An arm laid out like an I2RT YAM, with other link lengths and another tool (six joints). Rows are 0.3 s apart.
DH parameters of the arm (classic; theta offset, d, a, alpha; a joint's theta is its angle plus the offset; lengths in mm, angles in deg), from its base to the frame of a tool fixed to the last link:
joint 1: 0 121.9 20.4 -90
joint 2: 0 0 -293 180
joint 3: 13.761 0 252.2 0
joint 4: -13.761 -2.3 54 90
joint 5: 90 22.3 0 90
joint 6: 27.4 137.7 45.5 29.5
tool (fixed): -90 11.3 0 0
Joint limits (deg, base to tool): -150..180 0..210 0..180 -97..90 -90..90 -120..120
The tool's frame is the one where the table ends.
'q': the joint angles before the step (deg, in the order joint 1, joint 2, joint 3, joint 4, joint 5, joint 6). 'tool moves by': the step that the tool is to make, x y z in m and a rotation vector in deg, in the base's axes. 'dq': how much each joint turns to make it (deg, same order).
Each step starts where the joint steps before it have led.
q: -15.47, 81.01, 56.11, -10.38, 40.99, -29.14
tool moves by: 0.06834, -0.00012, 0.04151, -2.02, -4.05, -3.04
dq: 3.95, 12.88, 19.88, -5.62, 6.33, 4.36
